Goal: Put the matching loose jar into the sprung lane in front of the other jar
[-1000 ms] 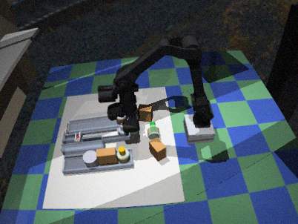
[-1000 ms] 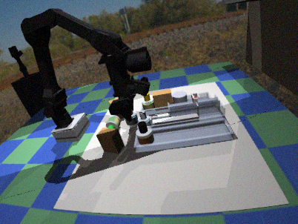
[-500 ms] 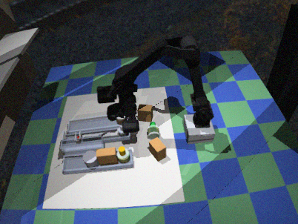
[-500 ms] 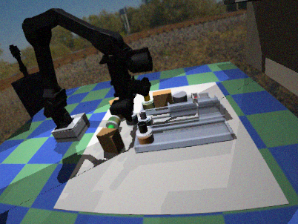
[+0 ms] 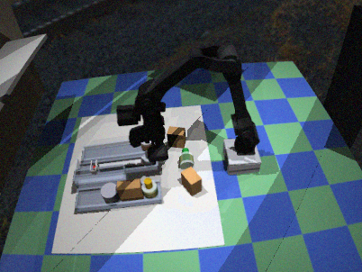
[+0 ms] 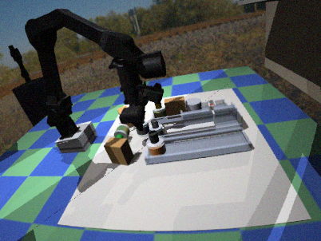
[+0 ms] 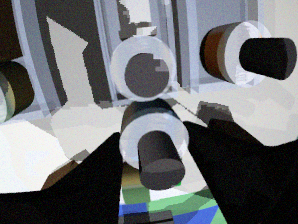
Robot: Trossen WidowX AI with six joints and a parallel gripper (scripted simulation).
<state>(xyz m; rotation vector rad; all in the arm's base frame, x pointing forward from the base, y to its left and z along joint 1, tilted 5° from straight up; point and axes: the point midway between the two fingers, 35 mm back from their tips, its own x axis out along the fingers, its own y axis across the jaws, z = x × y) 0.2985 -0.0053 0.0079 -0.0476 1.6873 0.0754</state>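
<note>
Right now my gripper tip is 19 cm short of the grey rack, 4 cm to the right of it and 4 cm above it. The rest, counted from my gripper tip: grey cylinder (17 cm ahead, 14 cm to the left, 3 cm below).
</note>
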